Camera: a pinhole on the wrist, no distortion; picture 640 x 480 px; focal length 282.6 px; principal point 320.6 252.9 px. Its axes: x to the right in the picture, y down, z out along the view. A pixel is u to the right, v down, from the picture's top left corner.
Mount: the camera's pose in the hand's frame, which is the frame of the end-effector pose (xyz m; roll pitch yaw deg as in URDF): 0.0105 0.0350 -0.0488 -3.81 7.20 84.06
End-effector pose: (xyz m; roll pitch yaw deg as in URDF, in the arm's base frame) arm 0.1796 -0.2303 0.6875 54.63 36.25 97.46
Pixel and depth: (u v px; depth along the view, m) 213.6 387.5 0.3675
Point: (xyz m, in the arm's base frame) 0.4693 -0.2602 0.9293
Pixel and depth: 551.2 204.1 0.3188
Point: 0.1445 0.0678 0.9701
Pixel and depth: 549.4 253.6 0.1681
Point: 0.1330 -0.0963 0.8513
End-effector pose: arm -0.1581 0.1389 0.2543 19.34 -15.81 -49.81
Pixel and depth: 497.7 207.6 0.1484
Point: -0.0773 0.2087 0.3898
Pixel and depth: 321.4 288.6 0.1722
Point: -0.1811 0.1924 0.3771
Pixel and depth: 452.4 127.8 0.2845
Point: -0.0421 0.1661 0.5556
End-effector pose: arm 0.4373 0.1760 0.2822 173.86 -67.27 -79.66
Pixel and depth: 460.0 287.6 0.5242
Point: 0.0957 -0.2323 0.0803
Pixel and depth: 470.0 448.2 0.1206
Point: 0.3145 0.1409 0.1987
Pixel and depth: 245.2 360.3 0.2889
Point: 0.4358 0.0009 0.0781
